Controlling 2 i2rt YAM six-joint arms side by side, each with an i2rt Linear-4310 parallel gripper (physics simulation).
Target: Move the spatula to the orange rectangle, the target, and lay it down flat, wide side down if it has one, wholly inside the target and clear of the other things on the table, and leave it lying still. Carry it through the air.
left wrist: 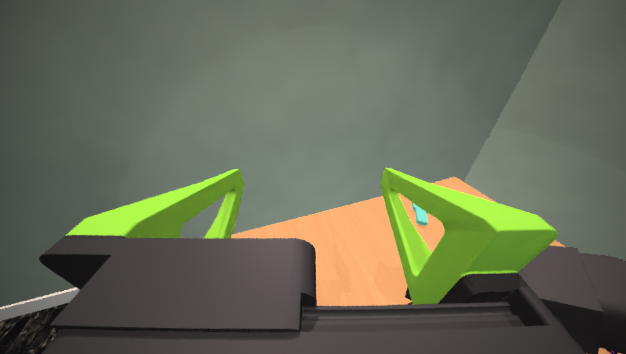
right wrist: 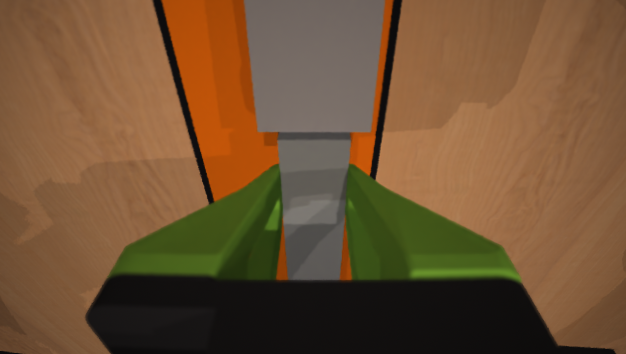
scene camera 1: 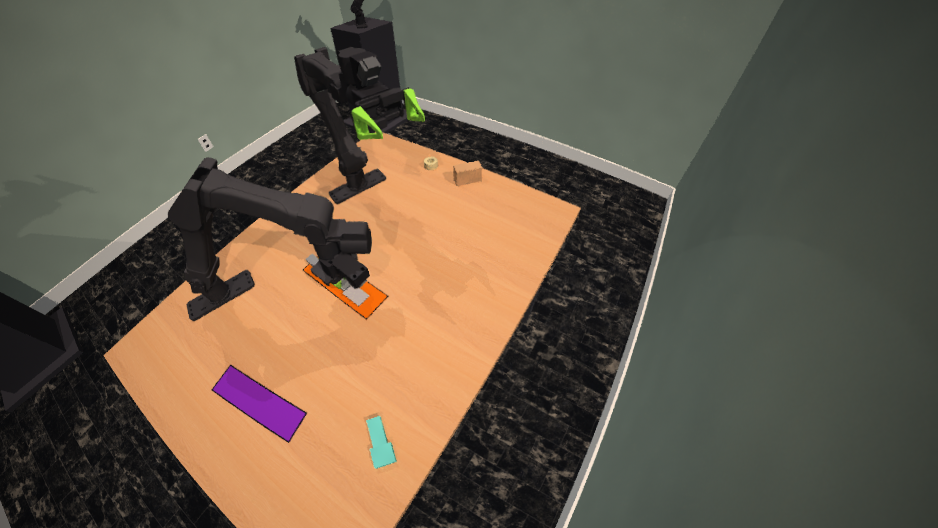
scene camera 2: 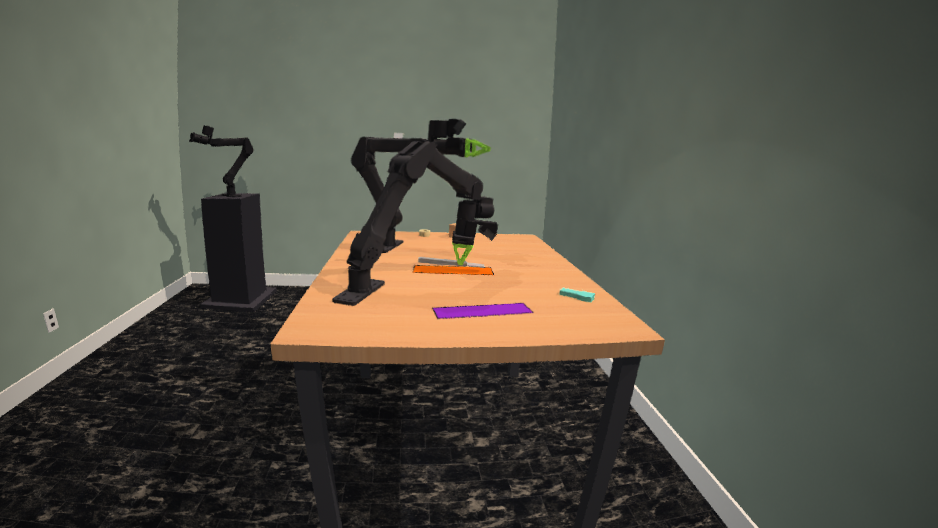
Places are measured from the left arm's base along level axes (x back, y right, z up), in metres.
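Pixels of known places: left gripper, fingertip midpoint: (left wrist: 312, 176) (scene camera 1: 403, 126) (scene camera 2: 488, 148); right gripper, fingertip midpoint: (right wrist: 314, 177) (scene camera 1: 342, 284) (scene camera 2: 459, 263); left arm's base at its link origin: (scene camera 1: 358, 186) (scene camera 2: 387, 246); right arm's base at its link origin: (scene camera 1: 221, 295) (scene camera 2: 360, 292).
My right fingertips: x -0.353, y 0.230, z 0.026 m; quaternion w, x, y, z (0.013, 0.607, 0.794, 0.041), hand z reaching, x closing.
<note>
Ahead of a thing's pixels: the offset from my right fingertips to its top centre. "*": to the spot under its first point.
The grey spatula {dx +0.027, dy +0.007, dz +0.018 m} (scene camera 1: 356, 295) (scene camera 2: 433, 261) (right wrist: 315, 65) has a wide flat blade and a narrow handle. My right gripper (scene camera 1: 342, 284) (scene camera 2: 461, 263) (right wrist: 314, 177) is shut on its handle, close behind the blade. It holds the spatula roughly level and low over the orange rectangle (scene camera 1: 376, 305) (scene camera 2: 452, 269) (right wrist: 200, 100), lengthwise along it. In the right wrist view the blade lies nearer the rectangle's right border. Contact with the table cannot be told. The arm hides part of the handle in scene camera 1. My left gripper (scene camera 1: 401, 128) (scene camera 2: 489, 148) (left wrist: 312, 176) is open, empty and high up, away from the spatula.
A purple rectangle {* dx -0.146, dy +0.318, dz -0.025 m} (scene camera 1: 259, 403) (scene camera 2: 482, 310) lies at the lower left in scene camera 1. A teal paddle-shaped object {dx -0.384, dy +0.131, dz -0.011 m} (scene camera 1: 382, 446) (scene camera 2: 577, 294) (left wrist: 421, 215) lies to its right. A small pale ring {dx +0.279, dy -0.493, dz -0.001 m} (scene camera 1: 430, 167) and a brown block {dx +0.133, dy -0.545, dz +0.034 m} (scene camera 1: 467, 174) stand near the table's far edge.
</note>
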